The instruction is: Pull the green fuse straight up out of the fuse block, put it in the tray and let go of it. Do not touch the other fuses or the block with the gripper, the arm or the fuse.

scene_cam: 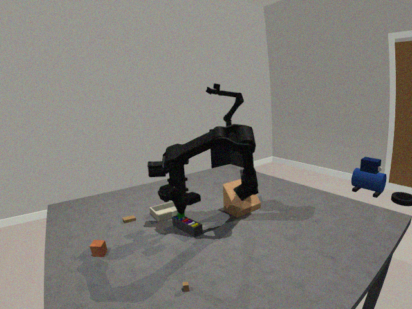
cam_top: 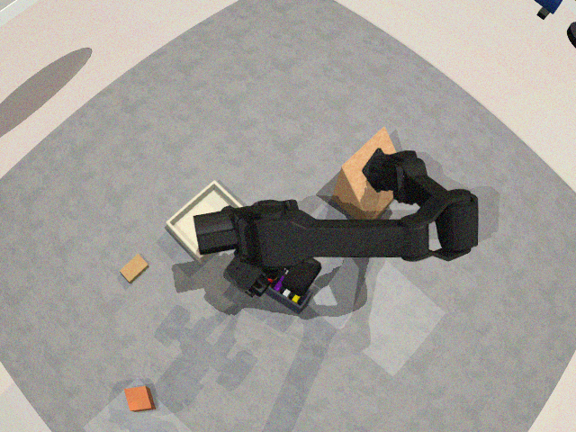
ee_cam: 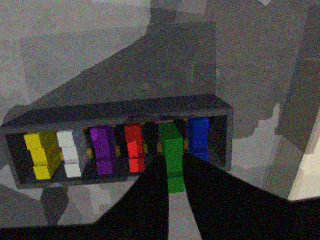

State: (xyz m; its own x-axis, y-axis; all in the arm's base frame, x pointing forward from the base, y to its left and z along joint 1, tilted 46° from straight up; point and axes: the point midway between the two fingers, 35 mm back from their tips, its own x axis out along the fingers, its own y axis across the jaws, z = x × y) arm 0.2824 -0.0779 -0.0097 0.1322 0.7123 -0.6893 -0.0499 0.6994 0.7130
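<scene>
Right now the blue fuse is 30 mm below my gripper tip and 20 mm to the right of it. The rest, counted from my gripper tip: green fuse (10 mm below); red fuse (30 mm below, 20 mm to the left); flat tan block (200 mm to the right, 140 mm ahead, 50 mm below).
</scene>
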